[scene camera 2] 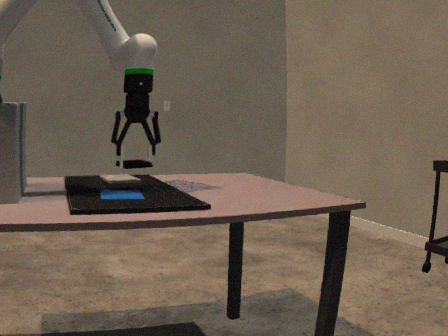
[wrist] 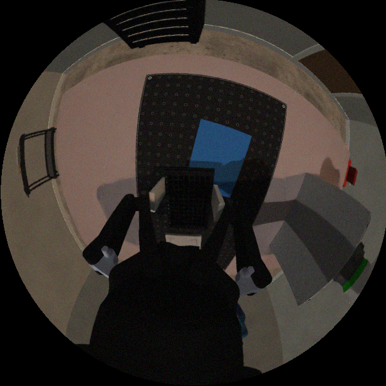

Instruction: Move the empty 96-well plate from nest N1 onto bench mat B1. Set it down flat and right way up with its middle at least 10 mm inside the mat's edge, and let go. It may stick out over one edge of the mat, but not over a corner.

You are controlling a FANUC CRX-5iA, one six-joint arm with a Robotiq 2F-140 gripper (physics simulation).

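Frame: origin at the arm's base, x back, y left, z down, level; metres.
Where they show: gripper, fingertip midpoint: (scene camera 2: 135, 167).
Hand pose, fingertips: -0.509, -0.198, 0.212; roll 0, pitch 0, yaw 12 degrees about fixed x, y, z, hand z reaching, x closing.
Note:
After its pixels a point has its place, as x, y, z.
The black 96-well plate (scene camera 2: 135, 163) {-0.493, -0.235, 0.197} (wrist: 190, 198) is held between the fingers of my gripper (scene camera 2: 135, 159) {-0.509, -0.198, 0.212} (wrist: 188, 187), level and in the air above the board. The bench mat B1, a flat blue rectangle (scene camera 2: 122, 194) {-0.445, -0.245, 0.286} (wrist: 222, 147), lies on the black board. In the wrist view the mat is up and to the right of the plate, and the plate and fingers cover part of its lower left region. The pale nest N1 (scene camera 2: 119, 178) {-0.544, 0.037, 0.276} (wrist: 183, 240) sits on the board; in the wrist view it is below the plate, partly hidden by the gripper.
The black perforated board (scene camera 2: 185, 206) {-0.534, -0.466, 0.289} (wrist: 165, 110) lies on the pink table (scene camera 2: 260, 195) {-0.869, -0.368, 0.301} (wrist: 95, 130). A grey block-like housing (scene camera 2: 11, 150) {-0.097, -0.203, 0.148} (wrist: 320, 225) stands beside the board. A dark cart (scene camera 2: 436, 200) (wrist: 51, 152) stands beyond the table.

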